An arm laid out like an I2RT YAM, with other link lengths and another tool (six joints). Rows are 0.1 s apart.
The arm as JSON. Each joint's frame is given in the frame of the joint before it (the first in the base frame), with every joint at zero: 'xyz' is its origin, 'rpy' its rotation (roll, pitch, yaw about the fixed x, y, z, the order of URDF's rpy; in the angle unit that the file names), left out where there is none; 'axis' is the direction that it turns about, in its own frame. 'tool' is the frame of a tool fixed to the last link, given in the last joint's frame.
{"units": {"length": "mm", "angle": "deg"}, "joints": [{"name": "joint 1", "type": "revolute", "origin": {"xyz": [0.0, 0.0, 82.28]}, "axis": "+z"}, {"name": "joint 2", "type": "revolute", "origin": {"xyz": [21.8, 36.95, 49.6], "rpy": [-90.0, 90.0, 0.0]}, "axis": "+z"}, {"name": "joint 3", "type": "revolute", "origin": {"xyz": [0.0, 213.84, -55.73], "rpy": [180.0, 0.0, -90.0]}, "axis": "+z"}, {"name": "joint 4", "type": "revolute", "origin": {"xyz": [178.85, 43.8, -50.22]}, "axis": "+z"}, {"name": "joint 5", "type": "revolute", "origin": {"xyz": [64.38, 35.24, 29.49], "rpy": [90.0, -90.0, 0.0]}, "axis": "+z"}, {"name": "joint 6", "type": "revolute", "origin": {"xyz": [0.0, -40.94, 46.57], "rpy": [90.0, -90.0, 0.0]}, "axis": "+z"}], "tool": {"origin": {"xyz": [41.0, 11.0, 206.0], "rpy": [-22.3, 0.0, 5.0]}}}
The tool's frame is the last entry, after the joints.
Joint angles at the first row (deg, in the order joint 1, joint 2, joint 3, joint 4, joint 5, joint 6):
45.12 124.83 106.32 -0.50 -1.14 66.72
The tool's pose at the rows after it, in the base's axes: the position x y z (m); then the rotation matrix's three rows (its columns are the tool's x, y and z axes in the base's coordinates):
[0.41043 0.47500 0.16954], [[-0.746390 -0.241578 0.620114], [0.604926 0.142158 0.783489], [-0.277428 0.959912 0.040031]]
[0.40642 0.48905 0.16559], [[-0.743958 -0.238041 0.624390], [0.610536 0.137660 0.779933], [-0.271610 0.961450 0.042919]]
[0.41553 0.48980 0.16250], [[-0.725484 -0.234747 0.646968], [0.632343 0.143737 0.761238], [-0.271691 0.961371 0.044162]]
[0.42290 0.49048 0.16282], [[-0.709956 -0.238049 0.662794], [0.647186 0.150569 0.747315], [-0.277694 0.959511 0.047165]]
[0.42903 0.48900 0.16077], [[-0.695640 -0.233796 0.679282], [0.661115 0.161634 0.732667], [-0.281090 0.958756 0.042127]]
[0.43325 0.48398 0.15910], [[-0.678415 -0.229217 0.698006], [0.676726 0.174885 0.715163], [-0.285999 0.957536 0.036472]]
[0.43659 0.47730 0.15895], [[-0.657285 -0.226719 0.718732], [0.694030 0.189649 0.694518], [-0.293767 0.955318 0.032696]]
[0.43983 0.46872 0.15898], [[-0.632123 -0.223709 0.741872], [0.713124 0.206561 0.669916], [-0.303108 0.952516 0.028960]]
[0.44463 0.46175 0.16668], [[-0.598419 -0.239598 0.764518], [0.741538 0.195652 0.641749], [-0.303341 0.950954 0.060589]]
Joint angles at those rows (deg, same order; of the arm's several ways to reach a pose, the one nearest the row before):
45.09 128.13 110.30 -1.27 -0.14 67.88
47.01 130.51 112.93 -1.40 1.85 68.94
47.11 132.53 115.43 -1.85 3.53 69.52
47.19 134.17 118.24 -2.83 4.88 69.61
47.20 135.37 120.27 -3.97 6.16 69.83
47.20 135.20 120.00 -4.22 7.65 70.05
47.28 134.36 118.80 -4.13 9.48 70.23
47.37 133.11 116.97 -3.83 11.58 70.41
47.46 131.41 113.49 -0.36 13.70 70.90

